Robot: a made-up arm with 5 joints. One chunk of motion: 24 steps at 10 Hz.
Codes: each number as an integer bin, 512 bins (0 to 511) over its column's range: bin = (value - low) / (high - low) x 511, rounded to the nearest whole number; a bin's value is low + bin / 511 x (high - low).
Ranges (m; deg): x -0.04..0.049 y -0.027..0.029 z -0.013..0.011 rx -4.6..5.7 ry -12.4..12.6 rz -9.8..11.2
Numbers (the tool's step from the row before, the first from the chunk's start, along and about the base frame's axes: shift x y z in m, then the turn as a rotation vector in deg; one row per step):
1: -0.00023 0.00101 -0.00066 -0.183 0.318 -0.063
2: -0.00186 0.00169 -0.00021 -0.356 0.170 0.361
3: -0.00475 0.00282 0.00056 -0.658 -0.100 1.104
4: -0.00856 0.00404 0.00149 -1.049 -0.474 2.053
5: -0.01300 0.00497 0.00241 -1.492 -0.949 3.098
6: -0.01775 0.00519 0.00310 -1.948 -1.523 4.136
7: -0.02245 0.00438 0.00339 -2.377 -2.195 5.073
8: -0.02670 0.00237 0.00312 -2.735 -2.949 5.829
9: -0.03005 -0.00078 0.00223 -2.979 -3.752 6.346
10: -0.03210 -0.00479 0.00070 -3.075 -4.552 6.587
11: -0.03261 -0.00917 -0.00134 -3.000 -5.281 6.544
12: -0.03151 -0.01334 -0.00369 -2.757 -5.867 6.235
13: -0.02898 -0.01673 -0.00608 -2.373 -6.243 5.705
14: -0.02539 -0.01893 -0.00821 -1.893 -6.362 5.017
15: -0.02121 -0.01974 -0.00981 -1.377 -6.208 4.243
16: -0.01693 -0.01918 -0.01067 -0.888 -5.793 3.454
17: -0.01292 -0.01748 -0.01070 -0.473 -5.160 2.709
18: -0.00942 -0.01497 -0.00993 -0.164 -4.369 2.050
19: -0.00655 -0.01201 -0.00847 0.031 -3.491 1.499
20: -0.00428 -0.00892 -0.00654 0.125 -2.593 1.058
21: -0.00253 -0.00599 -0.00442 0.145 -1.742 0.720
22: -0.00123 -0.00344 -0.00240 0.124 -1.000 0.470
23: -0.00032 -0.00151 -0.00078 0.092 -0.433 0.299
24: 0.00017 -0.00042 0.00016 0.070 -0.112 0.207
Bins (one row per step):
1: 228 256 263 219 260 237
2: 219 262 272 211 257 247
3: 202 272 289 196 251 265
4: 181 283 309 176 244 288
5: 155 292 328 154 234 314
6: 128 294 343 132 222 339
7: 101 286 349 110 209 362
8: 76 268 343 93 193 380
9: 57 239 324 80 177 393
10: 45 203 292 76 160 399
11: 42 163 248 79 146 398
12: 49 125 198 91 134 390
13: 63 94 147 110 126 377
14: 84 74 102 134 123 361
15: 108 66 68 160 127 342
16: 132 71 50 184 135 323
17: 155 87 49 205 148 304
18: 176 110 65 220 164 288
19: 192 137 96 230 182 275
20: 205 165 138 234 200 264
21: 215 192 183 235 218 256
22: 223 215 226 234 233 250
23: 228 233 260 233 245 246
24: 231 243 280 232 251 244

